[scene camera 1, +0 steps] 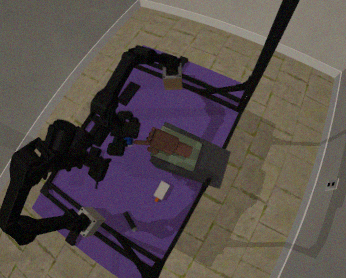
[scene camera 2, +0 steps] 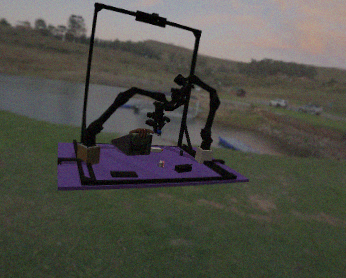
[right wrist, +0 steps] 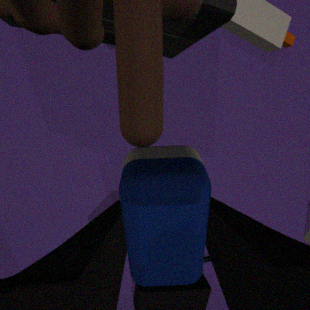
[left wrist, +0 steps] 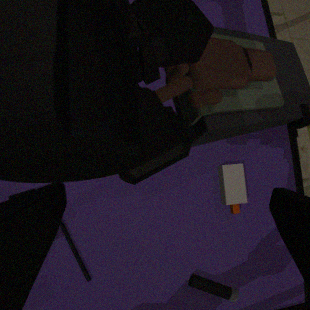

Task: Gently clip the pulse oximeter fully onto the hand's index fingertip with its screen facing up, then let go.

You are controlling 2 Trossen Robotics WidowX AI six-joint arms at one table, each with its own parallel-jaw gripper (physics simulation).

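Seen in the pictures: left gripper, between the fingertips: (scene camera 1: 101,152) (left wrist: 170,195); right gripper, between the fingertips: (scene camera 1: 127,142) (scene camera 2: 157,132) (right wrist: 163,207); left arm's base, origin of its link: (scene camera 1: 83,222) (scene camera 2: 205,148); right arm's base, origin of its link: (scene camera 1: 172,70) (scene camera 2: 89,144).
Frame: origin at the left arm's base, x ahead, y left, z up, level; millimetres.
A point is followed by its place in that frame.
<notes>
The blue pulse oximeter (scene camera 1: 128,141) @(x 416, y 12, z 121 mm) (scene camera 2: 159,132) @(x 403, y 53, z 107 mm) (right wrist: 165,225) @(x 418, y 22, z 120 mm) is between the fingers of my right gripper (right wrist: 163,207) @(x 412, y 23, z 98 mm), which is shut on it. In the right wrist view its pale grey front end faces the index finger (right wrist: 141,95) (scene camera 1: 142,142) (left wrist: 173,90). The fingertip is at that end's edge, left of its middle; whether they touch is unclear. No screen can be made out. The brown hand (scene camera 1: 170,142) @(x 521, y -119, z 75 mm) (scene camera 2: 141,131) @(x 512, y -28, z 85 mm) (left wrist: 220,65) @(x 496, y -98, z 87 mm) lies on a dark stand (scene camera 1: 214,162) @(x 588, y -313, z -55 mm) (left wrist: 292,65) @(x 608, y -325, z -62 mm). My left gripper (left wrist: 170,195) @(x 322, y -7, z 279 mm) is open and empty, away from the hand.
A white box with an orange tip (scene camera 1: 161,190) @(x 337, y -185, z -77 mm) (left wrist: 234,184) @(x 337, y -186, z -77 mm) (right wrist: 262,21) @(x 335, y -182, z -77 mm) lies beside the stand. A short black cylinder (scene camera 1: 130,221) @(x 130, y -156, z -81 mm) (left wrist: 211,286) @(x 134, y -147, z -80 mm) and a thin black rod (left wrist: 75,251) @(x 190, y 122, z -97 mm) lie on the table. A flat black piece (scene camera 1: 130,93) @(x 661, y 297, z -97 mm) (scene camera 2: 124,174) @(x 656, y 326, z -97 mm) lies near the right arm.
</notes>
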